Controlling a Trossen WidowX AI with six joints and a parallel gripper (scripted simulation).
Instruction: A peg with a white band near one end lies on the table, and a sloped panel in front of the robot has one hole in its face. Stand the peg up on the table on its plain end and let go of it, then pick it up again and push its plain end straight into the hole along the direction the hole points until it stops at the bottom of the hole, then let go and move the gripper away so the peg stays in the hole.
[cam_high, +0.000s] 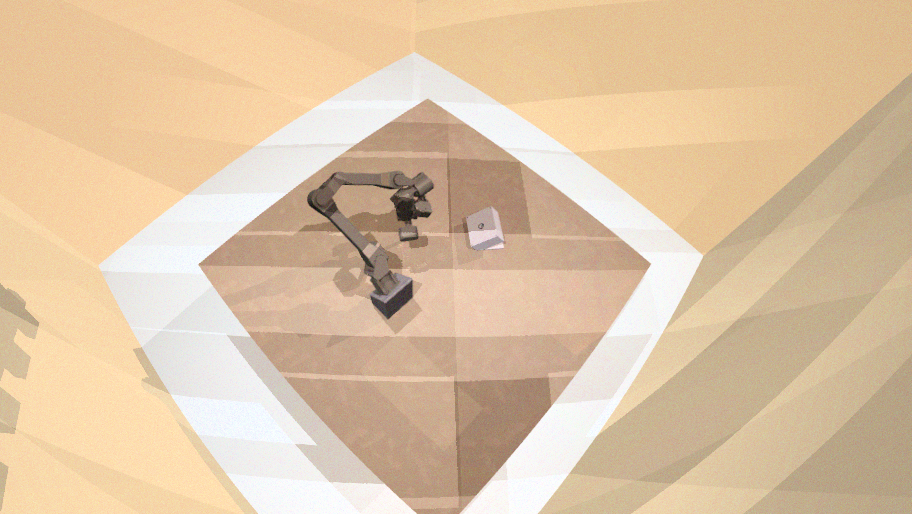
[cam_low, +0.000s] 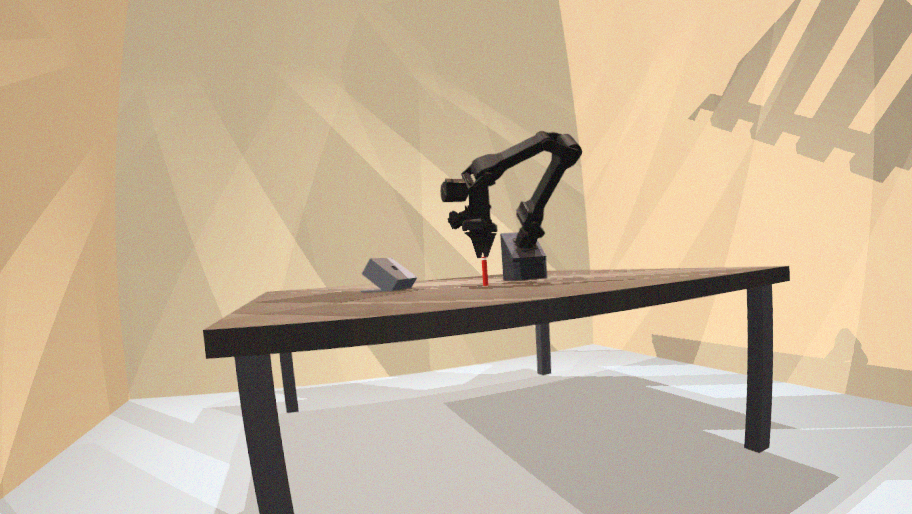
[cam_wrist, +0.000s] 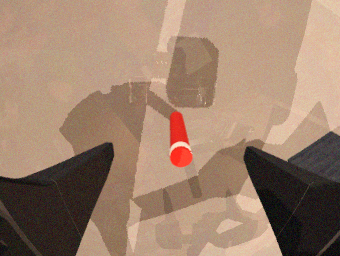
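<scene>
The red peg lies 2 cm below my gripper tip. The rest, counted from my gripper tip: grey sloped panel: 22 cm to the right, 20 cm ahead, 3 cm below.
</scene>
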